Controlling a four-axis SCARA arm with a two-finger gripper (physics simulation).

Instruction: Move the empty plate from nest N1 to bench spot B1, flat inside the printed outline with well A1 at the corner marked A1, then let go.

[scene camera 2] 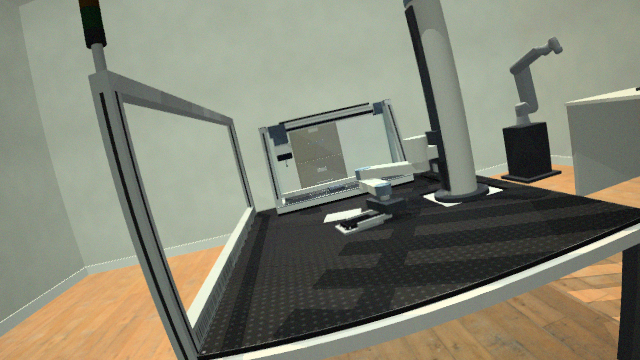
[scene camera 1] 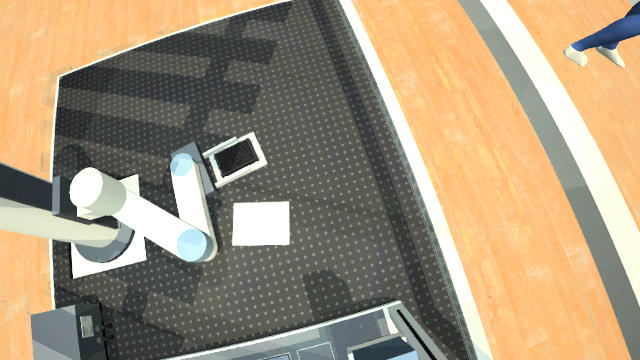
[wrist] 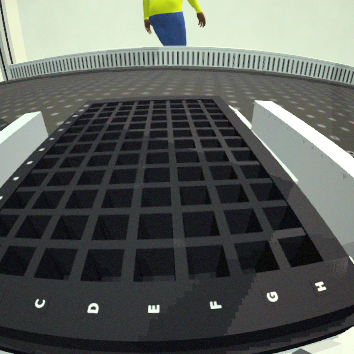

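Pixels of known places: gripper, between the fingertips: [scene camera 2: 351,223] [scene camera 1: 243,153] [wrist: 148,121]; arm's base, origin of its link: [scene camera 2: 461,194] [scene camera 1: 105,226].
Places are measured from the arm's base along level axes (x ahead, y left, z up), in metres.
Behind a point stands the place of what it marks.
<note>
The black empty plate [scene camera 1: 234,159] {x 0.502, y 0.079, z 0.039 m} [scene camera 2: 351,223] {x 0.536, y 0.104, z 0.037 m} [wrist: 159,196] {x 0.479, y 0.077, z 0.035 m} lies level within the white frame of nest N1 [scene camera 1: 261,150] [scene camera 2: 347,230]. In the wrist view its letters C to H show along the near edge; corner A1 does not show clearly. My gripper [scene camera 1: 241,155] {x 0.533, y 0.094, z 0.035 m} [wrist: 148,121] {x 0.533, y 0.094, z 0.035 m} is shut on the plate, with one pale finger along each long side. Whether the plate's underside touches the nest is hidden. A flat white card [scene camera 1: 261,223] {x 0.537, y -0.134, z 0.015 m} [scene camera 2: 342,215] {x 0.538, y -0.129, z 0.015 m}, apparently bench spot B1, lies beside the nest; its printed outline and A1 mark cannot be made out.
The arm's column [scene camera 2: 450,100] {x 0.014, y 0.074, z 0.421 m} stands on a white base plate [scene camera 1: 80,267] [scene camera 2: 449,202] {x 0.102, y 0.074, z 0.004 m}. A framed gantry [scene camera 2: 280,206] {x 0.826, y -0.454, z 0.063 m} stands at the far table edge in scene camera 2. A dark box [scene camera 1: 55,332] {x -0.113, y -0.315, z 0.128 m} stands near the table's corner. A person [scene camera 1: 607,37] [wrist: 167,22] is beyond the table.
</note>
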